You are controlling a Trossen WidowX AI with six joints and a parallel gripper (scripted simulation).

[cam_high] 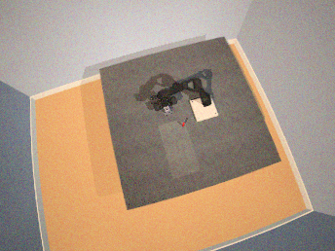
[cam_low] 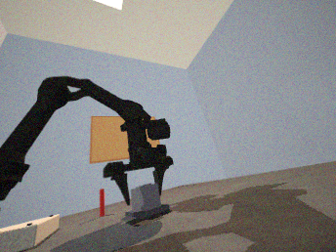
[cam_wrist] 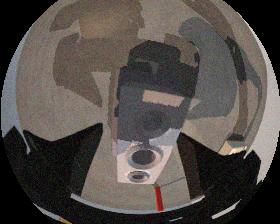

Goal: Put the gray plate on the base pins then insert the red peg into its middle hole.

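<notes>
My gripper tip is 2 cm above the base. Also, from my gripper tip: red peg (9 cm behind, 19 cm to the left, 2 cm above); then gray plate (2 cm above).
</notes>
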